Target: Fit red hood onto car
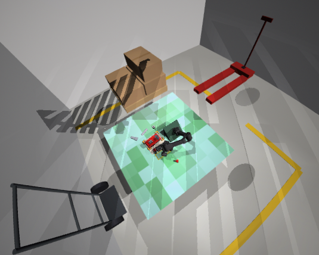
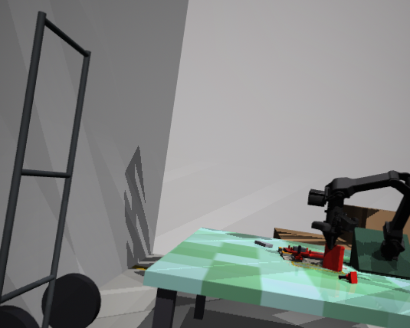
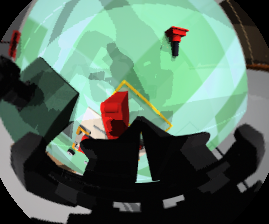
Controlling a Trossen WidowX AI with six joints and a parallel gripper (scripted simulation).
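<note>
Now: gripper tip 3 cm to the left of the red hood, 3 cm above it and 2 cm past it.
</note>
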